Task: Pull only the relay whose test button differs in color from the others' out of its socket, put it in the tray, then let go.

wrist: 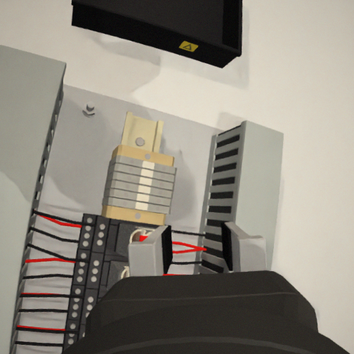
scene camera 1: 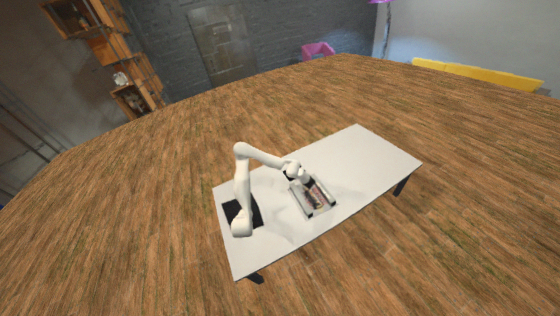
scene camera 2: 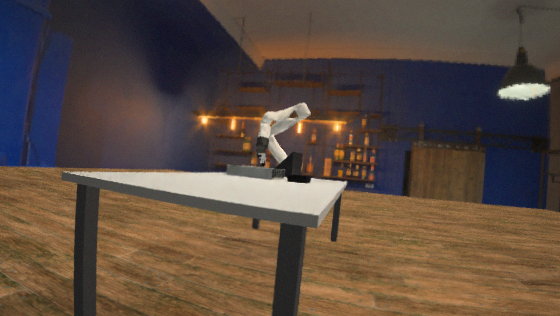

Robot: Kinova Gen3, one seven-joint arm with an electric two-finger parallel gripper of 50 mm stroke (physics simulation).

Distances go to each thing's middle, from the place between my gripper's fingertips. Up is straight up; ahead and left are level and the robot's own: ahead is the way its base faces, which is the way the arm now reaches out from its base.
My gripper is now 8 cm above the grey relay panel [wrist: 74, 181], 4 cm to the left of it and 4 cm past it.
